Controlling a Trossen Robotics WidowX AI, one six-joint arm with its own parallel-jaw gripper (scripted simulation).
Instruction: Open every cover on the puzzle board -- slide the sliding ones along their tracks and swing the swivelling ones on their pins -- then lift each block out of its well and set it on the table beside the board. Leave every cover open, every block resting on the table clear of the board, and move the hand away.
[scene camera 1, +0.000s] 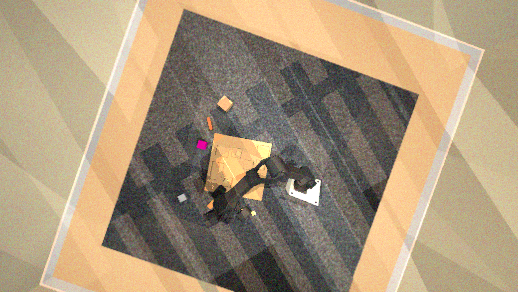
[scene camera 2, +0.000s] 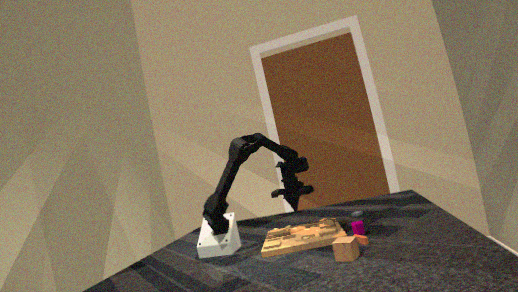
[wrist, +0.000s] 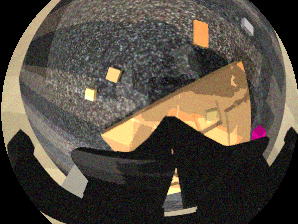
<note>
The gripper (wrist: 169, 120) is shut, with nothing in its grasp. Also in view: a wooden puzzle board (scene camera 1: 235, 167).
The wooden puzzle board shows as well in scene camera 2 (scene camera 2: 290, 243) and in the wrist view (wrist: 218, 90).
</note>
